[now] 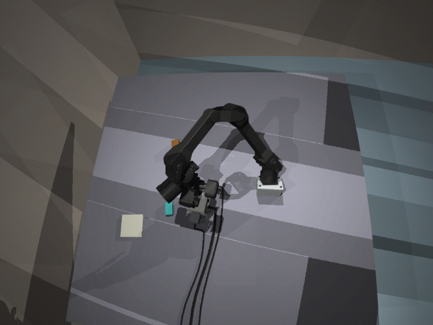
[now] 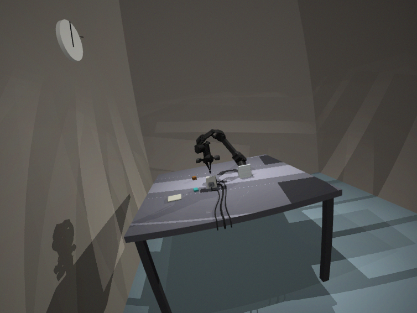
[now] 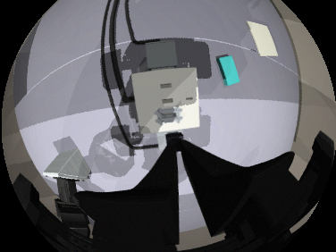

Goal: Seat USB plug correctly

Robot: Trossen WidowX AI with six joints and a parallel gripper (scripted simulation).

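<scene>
My gripper tip is now 20 mm above the dark USB plug. The rest, counted from my gripper tip: brown block: 120 mm ahead, 270 mm to the right, 120 mm below; teal block: 140 mm ahead, 40 mm to the left, 130 mm below; grey socket: 10 mm to the left, 70 mm below.
</scene>
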